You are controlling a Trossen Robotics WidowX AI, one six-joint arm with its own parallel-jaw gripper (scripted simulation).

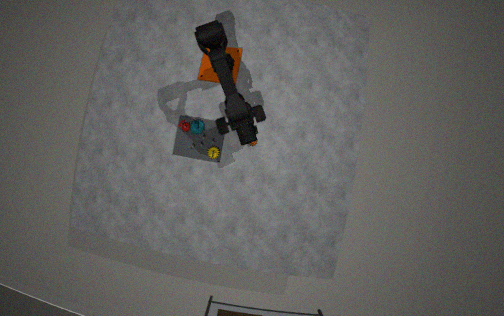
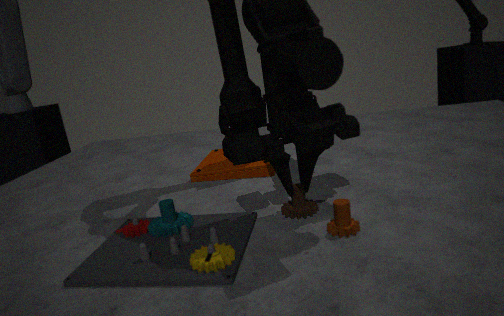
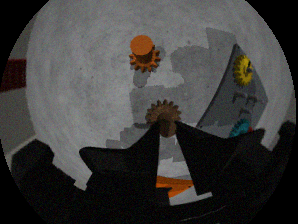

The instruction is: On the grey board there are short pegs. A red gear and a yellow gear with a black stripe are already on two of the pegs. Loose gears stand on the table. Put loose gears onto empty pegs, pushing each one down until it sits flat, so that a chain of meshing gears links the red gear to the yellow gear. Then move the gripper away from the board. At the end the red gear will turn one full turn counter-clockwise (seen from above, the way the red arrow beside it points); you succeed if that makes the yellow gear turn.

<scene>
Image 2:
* gripper: 297,193
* brown gear: 300,206, held by the gripper
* orange gear: 343,225
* yellow striped gear: 201,260
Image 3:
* gripper: 166,124
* brown gear: 164,114
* orange gear: 144,55
</scene>
